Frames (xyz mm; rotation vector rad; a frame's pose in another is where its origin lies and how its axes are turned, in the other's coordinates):
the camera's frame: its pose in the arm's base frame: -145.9 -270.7 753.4 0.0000 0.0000 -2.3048
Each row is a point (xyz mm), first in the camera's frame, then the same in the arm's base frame.
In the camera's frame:
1: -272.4 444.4 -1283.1
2: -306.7 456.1 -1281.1
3: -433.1 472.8 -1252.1
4: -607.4 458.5 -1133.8
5: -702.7 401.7 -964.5
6: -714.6 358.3 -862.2
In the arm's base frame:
1: 366.5 -366.1 -529.7
2: 398.2 -348.5 -527.7
3: 495.3 -265.8 -498.7
4: 601.4 -126.8 -380.4
5: 623.1 -18.0 -211.1
6: 598.8 19.9 -108.8

